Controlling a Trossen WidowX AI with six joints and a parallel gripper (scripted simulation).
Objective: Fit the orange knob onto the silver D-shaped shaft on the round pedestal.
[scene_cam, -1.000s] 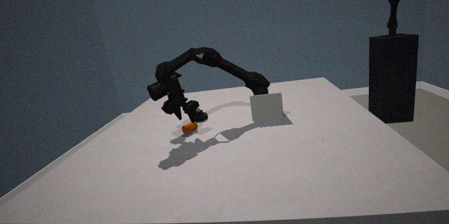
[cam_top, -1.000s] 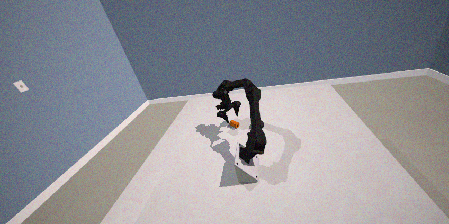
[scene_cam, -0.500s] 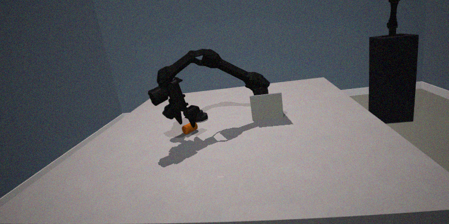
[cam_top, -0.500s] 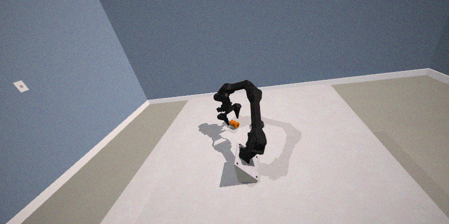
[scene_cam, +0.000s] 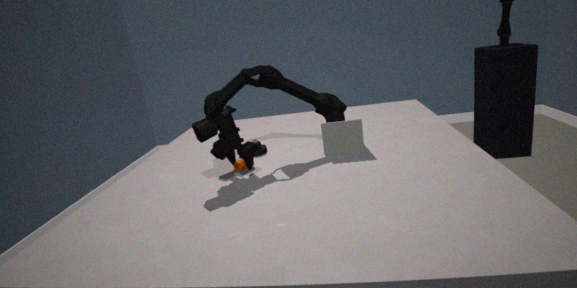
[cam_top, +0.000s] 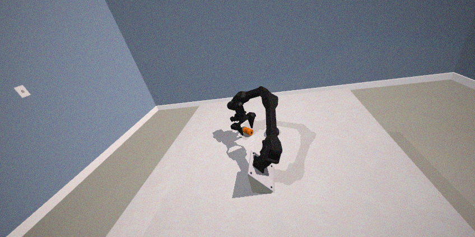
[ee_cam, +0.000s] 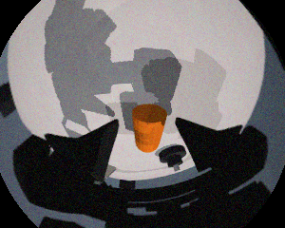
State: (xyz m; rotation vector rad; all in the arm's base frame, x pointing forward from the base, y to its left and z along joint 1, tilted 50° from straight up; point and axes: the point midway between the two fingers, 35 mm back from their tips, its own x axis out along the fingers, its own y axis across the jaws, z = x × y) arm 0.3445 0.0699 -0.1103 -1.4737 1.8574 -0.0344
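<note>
Right now my gripper tip is 1 cm below the orange knob. Round my gripper tip: round pedestal: 1 cm behind, 16 cm to the right, 2 cm above.
</note>
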